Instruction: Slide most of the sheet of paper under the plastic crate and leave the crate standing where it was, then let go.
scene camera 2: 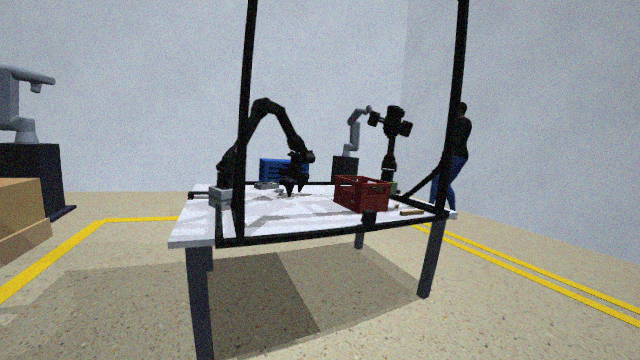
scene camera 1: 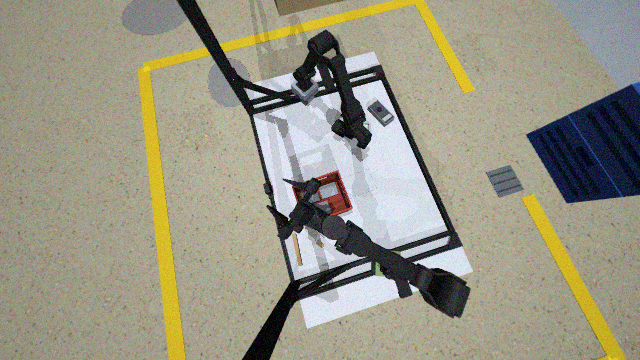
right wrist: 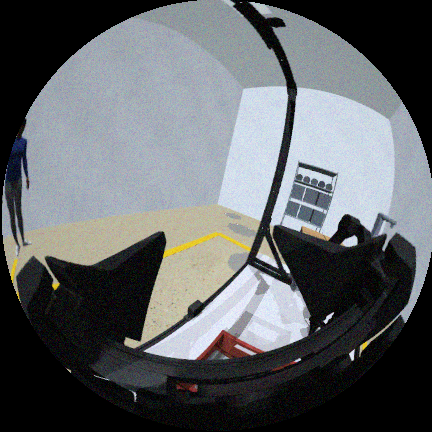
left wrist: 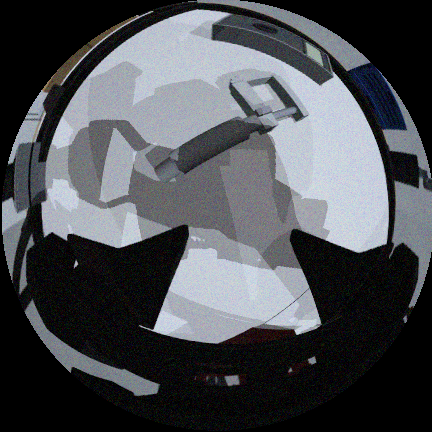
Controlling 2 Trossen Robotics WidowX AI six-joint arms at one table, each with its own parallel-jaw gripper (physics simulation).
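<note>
The red plastic crate (scene camera 1: 343, 196) (scene camera 2: 350, 194) stands upright on the table; parts of it also show in the left wrist view (left wrist: 265, 336) and the right wrist view (right wrist: 223, 344). The white paper is hard to tell from the white table; a thin dark line in the left wrist view may be its edge, and how it lies to the crate I cannot tell. My left gripper (scene camera 1: 351, 131) (scene camera 2: 295, 192) (left wrist: 241, 232) is open and empty, pointing down low over the table, apart from the crate. My right gripper (scene camera 1: 276, 193) (scene camera 2: 390, 123) (right wrist: 220, 233) is open and empty, raised high, pointing past the crate's side.
A grey meter (scene camera 1: 381, 112) (left wrist: 272, 45) lies near a dark-handled tool (left wrist: 215, 145). A grey block (scene camera 1: 305, 91) (scene camera 2: 221, 195) is by the left arm's base. A wooden stick (scene camera 1: 298, 250) (scene camera 2: 411, 212) and a green object (scene camera 1: 381, 265) lie beyond the crate. A black frame (scene camera 1: 417, 155) borders the table.
</note>
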